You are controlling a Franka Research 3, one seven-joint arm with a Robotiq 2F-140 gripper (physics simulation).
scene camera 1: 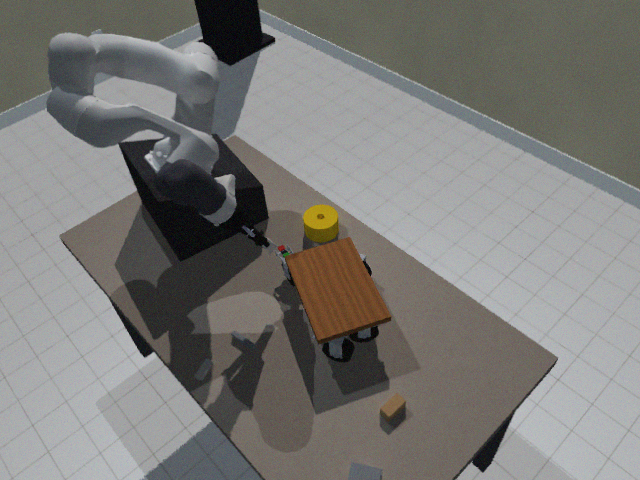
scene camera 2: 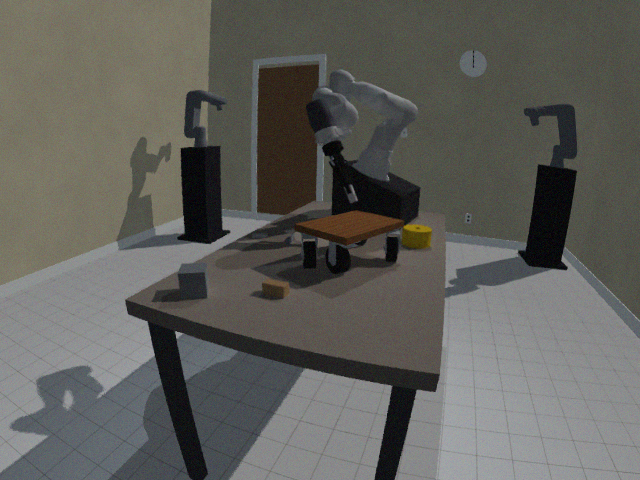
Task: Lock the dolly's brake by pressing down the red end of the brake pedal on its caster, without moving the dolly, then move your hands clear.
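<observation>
The dolly has a brown wooden deck (scene camera 1: 338,289) (scene camera 2: 348,226) on black-wheeled casters and stands on the table. At its corner nearest the robot base, a caster carries the brake pedal, whose red end (scene camera 1: 281,249) and green part (scene camera 1: 285,254) show in scene camera 1. The deck hides the pedal in scene camera 2, and its tilt is too small to tell. My gripper (scene camera 1: 272,245) (scene camera 2: 352,197) is shut and empty, pointing obliquely down. In scene camera 1 its tips appear just beside the red end; in scene camera 2 they are above deck level, apart from the deck.
A yellow cylinder (scene camera 1: 321,224) (scene camera 2: 416,236) stands close to the dolly. A small orange block (scene camera 1: 392,408) (scene camera 2: 275,288) and a grey block (scene camera 1: 364,471) (scene camera 2: 193,281) lie toward the table end away from the black robot base (scene camera 1: 222,235) (scene camera 2: 408,204).
</observation>
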